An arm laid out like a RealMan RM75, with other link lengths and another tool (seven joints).
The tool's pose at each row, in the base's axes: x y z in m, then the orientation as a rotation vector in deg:
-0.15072, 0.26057, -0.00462, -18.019, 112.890, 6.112
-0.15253, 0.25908, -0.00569, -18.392, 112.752, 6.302
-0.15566, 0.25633, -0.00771, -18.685, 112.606, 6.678
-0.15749, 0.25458, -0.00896, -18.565, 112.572, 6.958
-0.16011, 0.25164, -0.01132, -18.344, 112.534, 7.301
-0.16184, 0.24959, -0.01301, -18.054, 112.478, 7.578
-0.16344, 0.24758, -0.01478, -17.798, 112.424, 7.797
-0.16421, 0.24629, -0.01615, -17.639, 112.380, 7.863
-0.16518, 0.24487, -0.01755, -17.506, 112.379, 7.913
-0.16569, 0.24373, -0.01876, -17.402, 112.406, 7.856
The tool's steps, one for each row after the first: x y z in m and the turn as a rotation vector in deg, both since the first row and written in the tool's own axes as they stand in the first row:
0.00191, -0.00087, -0.00149, -0.302, -0.106, -0.191
0.00541, -0.00254, -0.00403, -0.697, -0.243, -0.243
0.00754, -0.00364, -0.00552, -0.837, -0.314, -0.036
0.01118, -0.00560, -0.00751, -0.973, -0.406, 0.269
0.01372, -0.00699, -0.00879, -1.029, -0.518, 0.589
0.01628, -0.00837, -0.00992, -1.061, -0.619, 0.860
0.01804, -0.00931, -0.01032, -1.031, -0.686, 0.994
0.01993, -0.01032, -0.01092, -1.004, -0.707, 1.109
0.02142, -0.01120, -0.01112, -0.916, -0.689, 1.159

